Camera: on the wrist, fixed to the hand. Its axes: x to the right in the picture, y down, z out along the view.
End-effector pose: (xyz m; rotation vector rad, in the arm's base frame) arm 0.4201 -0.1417 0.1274 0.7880 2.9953 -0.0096
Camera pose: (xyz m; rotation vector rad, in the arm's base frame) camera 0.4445 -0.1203 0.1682 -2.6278 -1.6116 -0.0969
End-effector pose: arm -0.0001 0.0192 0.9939 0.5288 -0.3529 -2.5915
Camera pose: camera 0.0393 -0.0072 0.9722 0.2034 -0.4429 -1.0818
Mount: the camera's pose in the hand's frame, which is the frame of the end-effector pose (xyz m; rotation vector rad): -0.0125 0.0309 -0.0401 -0.0128 0.1104 1.5273
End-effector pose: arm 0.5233 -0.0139 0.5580 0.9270 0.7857 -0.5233
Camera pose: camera 0.5225 0.0371 0.5688 1.2595 0.0140 0.8702
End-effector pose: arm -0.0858 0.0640 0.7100 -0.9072 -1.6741 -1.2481
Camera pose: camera -0.0451 0.0319 0.7158 -1.5727 -0.4661 -0.2047
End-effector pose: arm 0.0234 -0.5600 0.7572 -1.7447 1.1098 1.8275
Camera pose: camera 0.0289 -0.6060 0.7811 0.5429 -1.8763 -1.4898
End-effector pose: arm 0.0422 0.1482 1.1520 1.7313 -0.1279 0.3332
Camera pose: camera 0.0160 0.1803 1.1837 1.2772 -1.3714 1.4949
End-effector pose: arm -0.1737 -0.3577 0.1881 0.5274 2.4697 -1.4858
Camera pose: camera -0.1496 -0.3115 0.1864 1.8683 1.2458 -0.7054
